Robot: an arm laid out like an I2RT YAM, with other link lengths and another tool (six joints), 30 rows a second.
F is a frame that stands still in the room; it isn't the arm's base.
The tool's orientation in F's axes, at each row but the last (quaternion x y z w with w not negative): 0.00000, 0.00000, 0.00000, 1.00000; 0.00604, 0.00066, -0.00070, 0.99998; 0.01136, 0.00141, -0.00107, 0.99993; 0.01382, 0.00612, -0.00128, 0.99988
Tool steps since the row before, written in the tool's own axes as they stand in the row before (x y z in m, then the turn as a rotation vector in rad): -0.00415, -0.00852, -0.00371, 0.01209, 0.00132, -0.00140; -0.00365, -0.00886, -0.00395, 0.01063, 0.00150, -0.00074; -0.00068, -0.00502, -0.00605, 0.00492, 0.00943, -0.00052; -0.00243, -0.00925, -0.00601, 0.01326, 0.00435, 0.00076
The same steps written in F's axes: -0.00415, -0.00852, -0.00371, 0.01209, 0.00132, -0.00140; -0.00367, -0.00881, -0.00405, 0.01063, 0.00149, -0.00074; -0.00071, -0.00488, -0.00616, 0.00494, 0.00943, -0.00032; -0.00253, -0.00907, -0.00623, 0.01328, 0.00430, 0.00072
